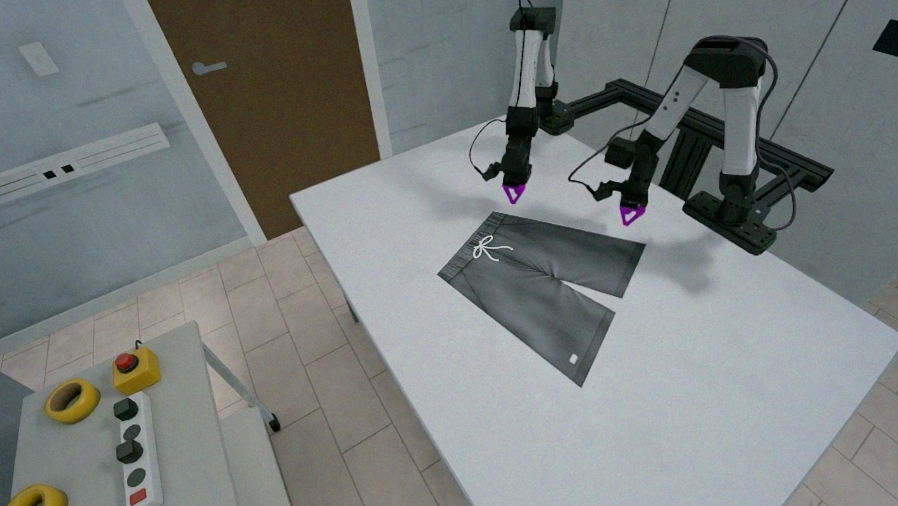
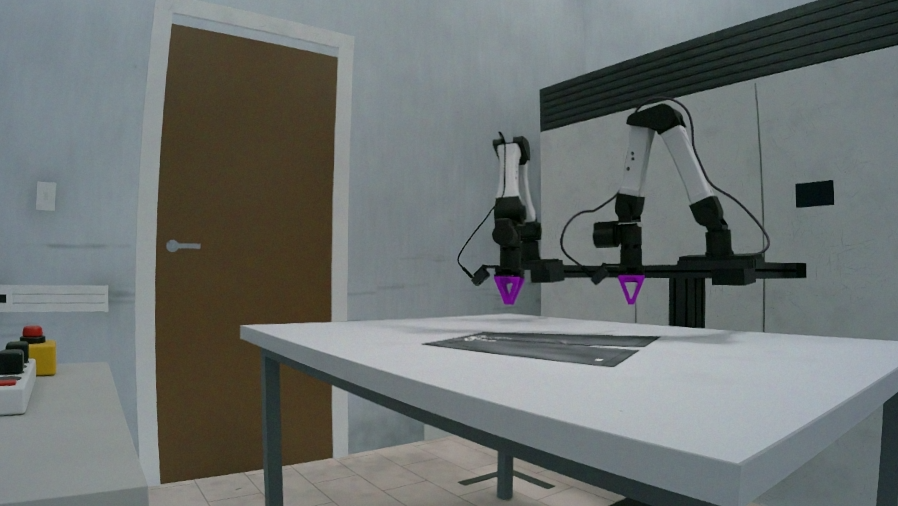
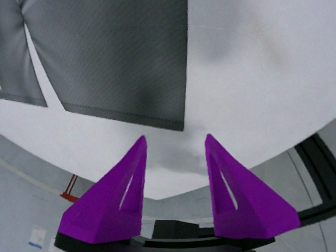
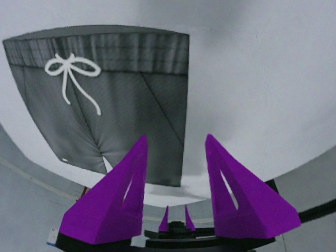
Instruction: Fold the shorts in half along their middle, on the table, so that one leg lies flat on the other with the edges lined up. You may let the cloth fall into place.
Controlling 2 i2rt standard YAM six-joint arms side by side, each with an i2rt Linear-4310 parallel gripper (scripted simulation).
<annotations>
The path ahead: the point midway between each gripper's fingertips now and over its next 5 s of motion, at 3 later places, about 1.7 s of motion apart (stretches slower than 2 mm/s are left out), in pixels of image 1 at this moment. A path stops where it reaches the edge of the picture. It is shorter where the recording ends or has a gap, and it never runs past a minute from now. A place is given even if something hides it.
My left gripper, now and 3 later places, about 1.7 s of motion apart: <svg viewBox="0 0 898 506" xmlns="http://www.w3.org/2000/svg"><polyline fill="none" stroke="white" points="625,219 621,239 619,243 620,247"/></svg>
My right gripper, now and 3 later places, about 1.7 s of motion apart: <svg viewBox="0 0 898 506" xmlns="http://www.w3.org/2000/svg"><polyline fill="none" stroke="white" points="515,198 513,216 512,220 508,223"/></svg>
</annotations>
